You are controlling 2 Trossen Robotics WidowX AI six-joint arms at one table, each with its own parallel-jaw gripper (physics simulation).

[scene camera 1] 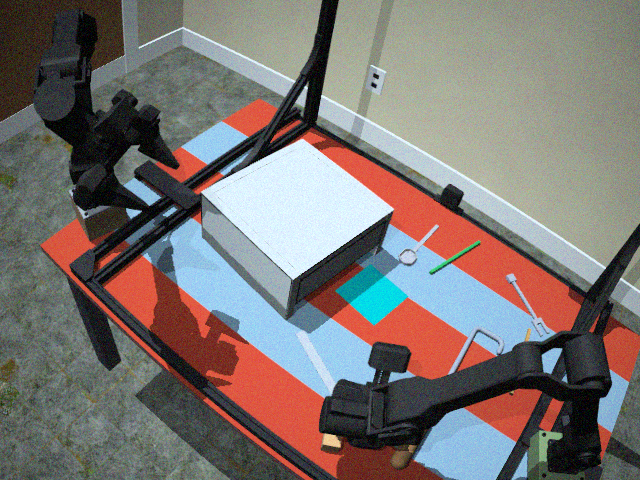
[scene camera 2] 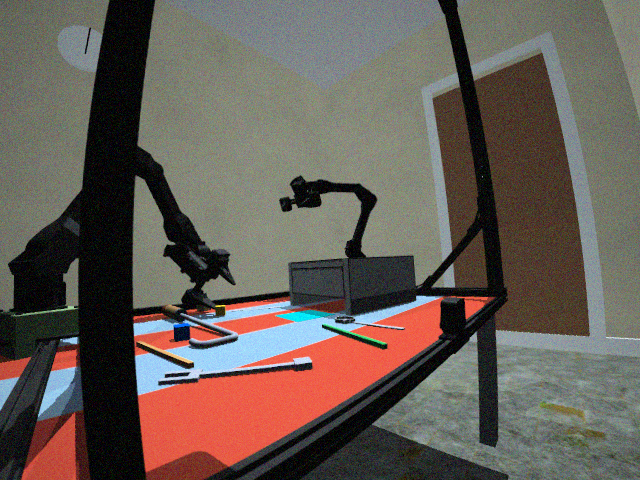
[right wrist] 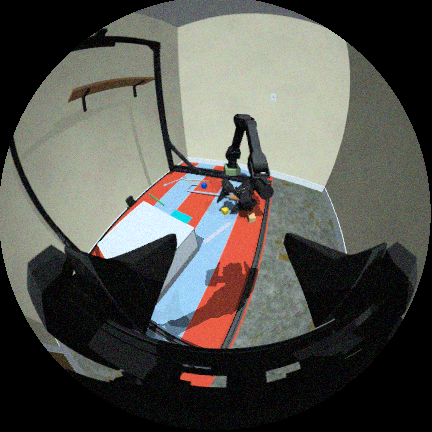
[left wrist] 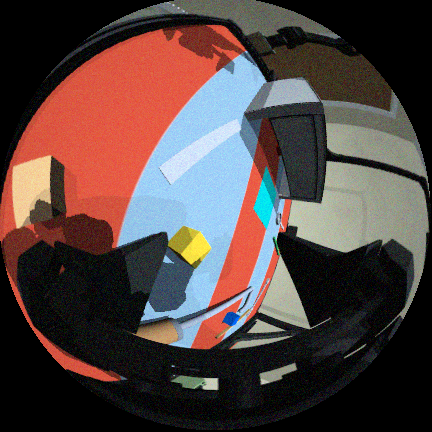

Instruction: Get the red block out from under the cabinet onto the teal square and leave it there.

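Where they show: left gripper, fingertip midpoint: [scene camera 1: 370,379] [scene camera 2: 226,297] [right wrist: 223,207] [left wrist: 223,238]; right gripper, fingertip midpoint: [scene camera 1: 163,187] [scene camera 2: 291,207] [right wrist: 232,239]; left arm's base, link origin: [scene camera 1: 562,457] [scene camera 2: 39,309] [right wrist: 231,165]; right arm's base, link origin: [left wrist: 268,42].
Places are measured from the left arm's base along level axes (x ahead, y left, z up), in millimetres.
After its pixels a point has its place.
Note:
The white-grey cabinet [scene camera 1: 299,206] @[z 71, x 579, y -391 mm] [scene camera 2: 382,281] @[z 5, x 492, y -512 mm] [left wrist: 302,150] @[z 22, x 499, y -294 mm] [right wrist: 140,232] @[z 70, x 564, y -399 mm] stands on the striped table. The red block cannot be made out; the space beneath the cabinet is dark. The flat teal square [scene camera 1: 379,299] @[z -64, x 380, y -317 mm] [scene camera 2: 305,315] @[z -64, x 393, y -332 mm] [left wrist: 265,205] @[z -64, x 382, y -319 mm] [right wrist: 181,216] @[z -64, x 374, y -302 mm] lies in front of the cabinet, partly shaded. A grey hooked rod with a wooden handle [scene camera 1: 403,457] @[z -30, x 300, y 31 mm] [scene camera 2: 173,312] @[z -42, x 259, y -39 mm] [left wrist: 160,331] @[z -41, x 287, y -41 mm] lies by my left gripper [scene camera 2: 222,293] @[z -18, x 381, y -105 mm] [left wrist: 223,238] @[z -18, x 381, y -105 mm], which is open and low over the table. In scene camera 1 its fingers are hidden. My right gripper [scene camera 1: 162,187] @[z 297, x 751, y -147 mm] [right wrist: 232,239] @[z 297, x 751, y -147 mm] is open and raised behind the cabinet.
A yellow block [scene camera 2: 220,310] @[z -50, x 356, y -104 mm] [left wrist: 192,245] @[z -40, x 373, y -91 mm] and tan block [scene camera 1: 331,441] @[z -35, x 426, y 24 mm] [left wrist: 32,190] lie near the left gripper. A blue block [scene camera 2: 181,332] @[z -50, x 132, y -201 mm] lies by the hook. A pale strip [scene camera 1: 315,359] @[z -63, x 482, y -146 mm], green stick [scene camera 1: 454,257] @[z -58, x 223, y -474 mm], ladle [scene camera 1: 428,236] @[z -62, x 287, y -523 mm] and forked tool [scene camera 1: 524,297] @[z -58, x 46, y -404 mm] lie about.

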